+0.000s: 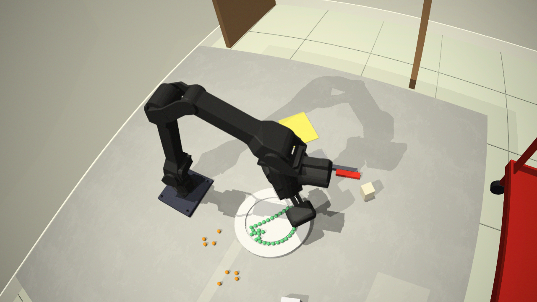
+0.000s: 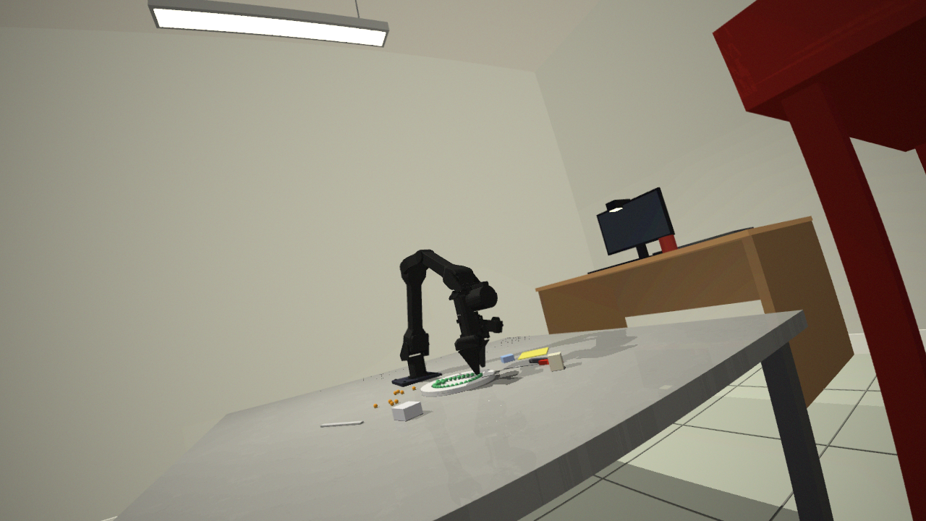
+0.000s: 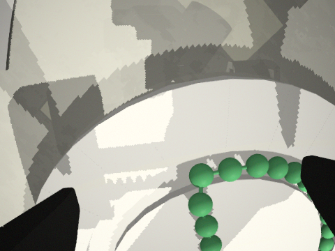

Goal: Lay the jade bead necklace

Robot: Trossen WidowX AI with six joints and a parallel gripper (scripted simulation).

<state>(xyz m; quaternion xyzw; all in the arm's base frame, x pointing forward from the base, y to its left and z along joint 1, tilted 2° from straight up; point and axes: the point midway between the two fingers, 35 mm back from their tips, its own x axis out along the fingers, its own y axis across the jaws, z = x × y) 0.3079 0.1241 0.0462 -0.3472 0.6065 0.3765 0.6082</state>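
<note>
My gripper tip is now 20 mm past the inner disc, 60 mm to the left of it and 10 mm above it. From my gripper tip the other things lie so: grey sheet (30 mm behind, 140 mm to the left, 20 mm below); then red bar (60 mm ahead, 170 mm to the left, 20 mm below); then bead board (20 mm behind, 60 mm to the right, 20 mm below).
</note>
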